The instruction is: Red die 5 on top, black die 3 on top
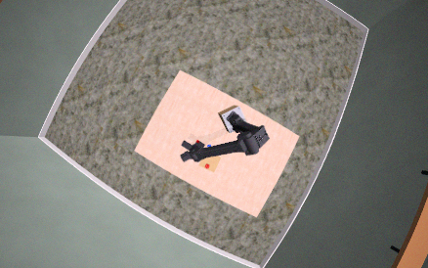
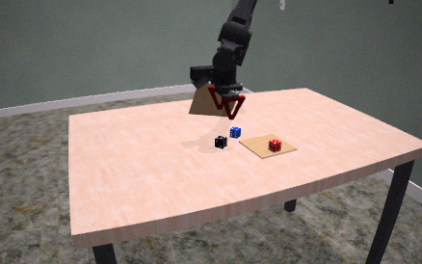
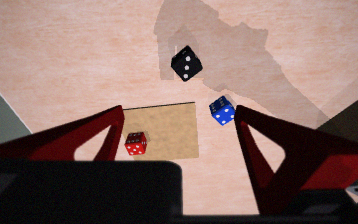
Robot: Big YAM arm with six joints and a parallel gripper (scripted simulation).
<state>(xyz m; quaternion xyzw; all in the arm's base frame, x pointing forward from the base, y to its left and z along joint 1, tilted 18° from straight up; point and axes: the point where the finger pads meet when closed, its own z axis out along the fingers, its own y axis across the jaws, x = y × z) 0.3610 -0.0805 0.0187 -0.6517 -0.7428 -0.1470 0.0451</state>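
The black die lies 10 mm behind my hand, 10 mm to the right of it and 100 mm below it. The rest, counted from my hand: red die 60 mm ahead, 150 mm to the left, 100 mm below; then blue die 80 mm behind, 60 mm to the left, 100 mm below; then tan mat 10 mm ahead, 140 mm to the left, 120 mm below.
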